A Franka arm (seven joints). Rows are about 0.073 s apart.
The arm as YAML. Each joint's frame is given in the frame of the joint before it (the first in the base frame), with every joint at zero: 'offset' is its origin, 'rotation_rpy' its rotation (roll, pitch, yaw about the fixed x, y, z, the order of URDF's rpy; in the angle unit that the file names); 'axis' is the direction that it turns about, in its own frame. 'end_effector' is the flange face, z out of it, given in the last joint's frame.
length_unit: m
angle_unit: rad
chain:
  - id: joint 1
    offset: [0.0, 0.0, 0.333]
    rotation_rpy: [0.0, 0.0, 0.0]
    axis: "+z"
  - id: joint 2
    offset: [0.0, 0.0, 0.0]
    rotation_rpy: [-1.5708, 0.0, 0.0]
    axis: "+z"
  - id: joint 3
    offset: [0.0, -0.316, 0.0]
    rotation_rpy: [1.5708, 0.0, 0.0]
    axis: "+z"
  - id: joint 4
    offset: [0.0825, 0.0, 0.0]
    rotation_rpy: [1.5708, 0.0, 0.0]
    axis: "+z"
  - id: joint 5
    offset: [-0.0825, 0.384, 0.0]
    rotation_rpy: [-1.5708, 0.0, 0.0]
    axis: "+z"
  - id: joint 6
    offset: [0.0, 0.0, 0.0]
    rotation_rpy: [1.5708, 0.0, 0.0]
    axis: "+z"
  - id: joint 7
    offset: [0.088, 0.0, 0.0]
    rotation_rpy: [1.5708, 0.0, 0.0]
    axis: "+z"
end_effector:
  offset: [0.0, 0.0, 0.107]
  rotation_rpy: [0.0, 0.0, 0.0]
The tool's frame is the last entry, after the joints.
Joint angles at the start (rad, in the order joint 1, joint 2, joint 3, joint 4, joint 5, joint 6, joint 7):
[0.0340, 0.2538, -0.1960, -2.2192, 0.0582, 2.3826, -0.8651]
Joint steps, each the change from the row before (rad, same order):
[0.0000, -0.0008, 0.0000, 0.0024, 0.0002, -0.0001, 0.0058]
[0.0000, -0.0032, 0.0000, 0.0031, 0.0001, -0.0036, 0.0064]
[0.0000, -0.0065, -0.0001, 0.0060, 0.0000, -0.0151, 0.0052]
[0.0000, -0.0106, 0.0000, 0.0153, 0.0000, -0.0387, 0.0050]
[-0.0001, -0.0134, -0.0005, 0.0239, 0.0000, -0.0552, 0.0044]
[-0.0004, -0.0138, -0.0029, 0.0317, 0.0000, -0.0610, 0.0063]
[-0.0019, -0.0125, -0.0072, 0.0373, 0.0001, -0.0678, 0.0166]
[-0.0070, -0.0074, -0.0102, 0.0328, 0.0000, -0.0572, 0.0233]
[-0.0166, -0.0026, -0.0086, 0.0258, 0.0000, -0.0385, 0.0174]
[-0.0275, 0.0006, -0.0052, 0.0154, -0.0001, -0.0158, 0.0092]
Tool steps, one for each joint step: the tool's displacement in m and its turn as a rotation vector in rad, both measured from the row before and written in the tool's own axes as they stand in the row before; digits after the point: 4 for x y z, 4 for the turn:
[0.0006, 0.0006, -0.0014, -0.0021, 0.0023, 0.0058]
[0.0006, 0.0005, -0.0027, -0.0013, 0.0024, 0.0063]
[0.0005, 0.0003, -0.0046, 0.0032, -0.0005, 0.0050]
[0.0010, 0.0003, -0.0087, 0.0119, -0.0064, 0.0042]
[0.0013, 0.0007, -0.0126, 0.0163, -0.0092, 0.0037]
[0.0009, 0.0021, -0.0161, 0.0145, -0.0075, 0.0077]
[-0.0015, 0.0040, -0.0178, 0.0160, -0.0093, 0.0235]
[-0.0052, 0.0068, -0.0143, 0.0145, -0.0090, 0.0384]
[-0.0083, 0.0105, -0.0103, 0.0097, -0.0040, 0.0409]
[-0.0111, 0.0142, -0.0058, 0.0039, 0.0030, 0.0407]

